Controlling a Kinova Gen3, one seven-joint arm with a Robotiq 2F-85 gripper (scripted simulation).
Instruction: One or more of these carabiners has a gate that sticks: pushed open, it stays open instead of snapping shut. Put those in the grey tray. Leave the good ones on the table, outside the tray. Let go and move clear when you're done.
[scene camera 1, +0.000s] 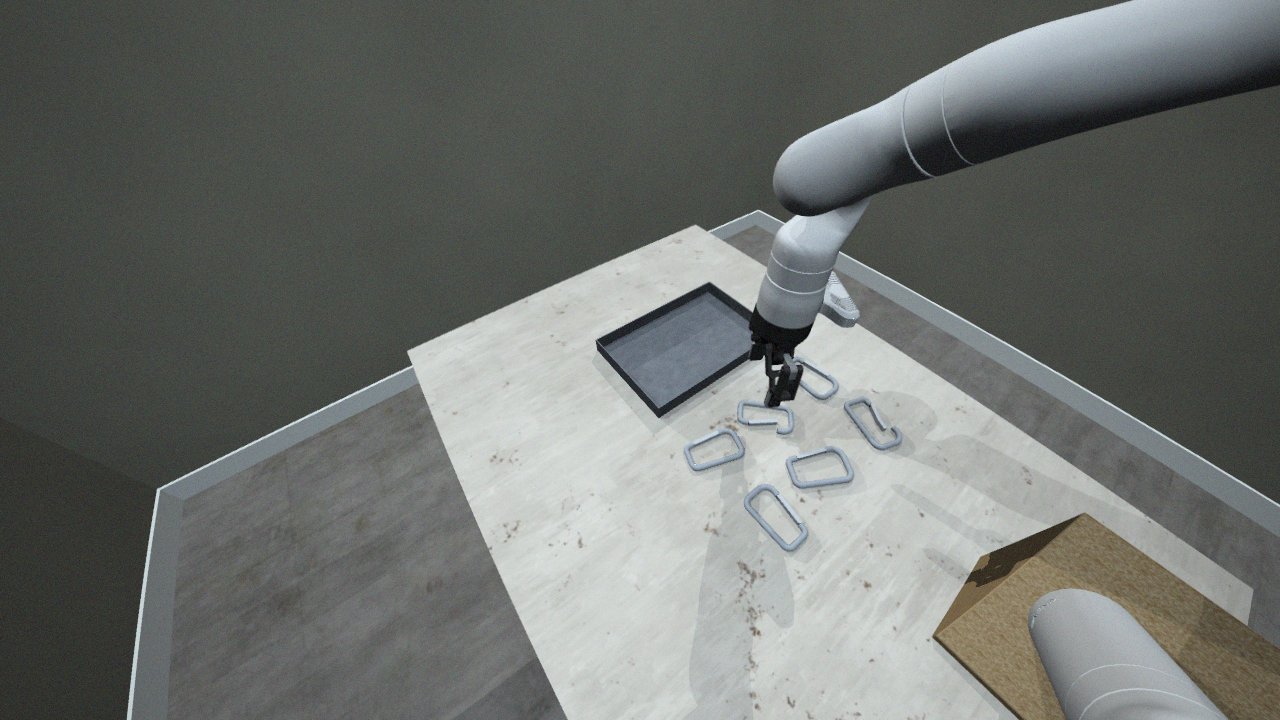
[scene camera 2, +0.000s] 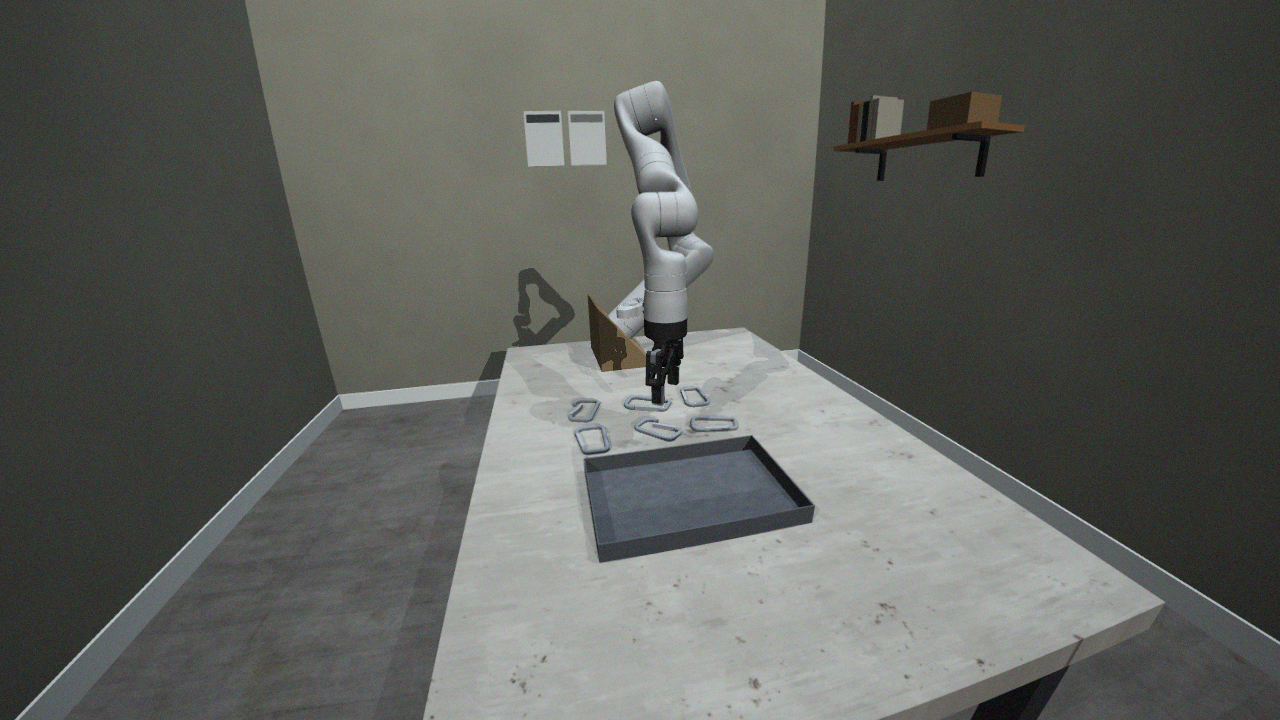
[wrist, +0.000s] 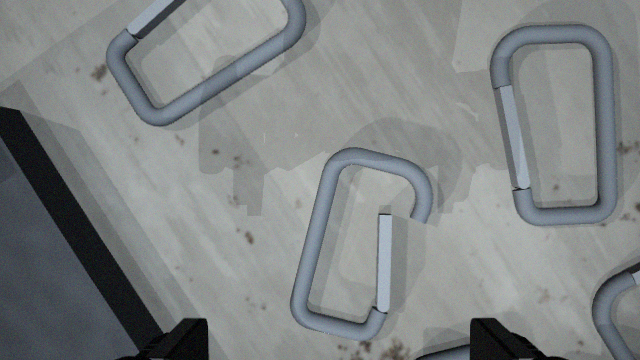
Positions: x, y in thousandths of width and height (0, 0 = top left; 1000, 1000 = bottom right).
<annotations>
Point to my gripper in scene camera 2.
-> At 521, 547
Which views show the grey tray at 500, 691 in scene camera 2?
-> Scene camera 1, scene camera 2 and the wrist view: all of them.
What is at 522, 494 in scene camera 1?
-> A grey tray.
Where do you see my gripper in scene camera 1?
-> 596, 528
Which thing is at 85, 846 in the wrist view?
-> A grey tray.
</annotations>
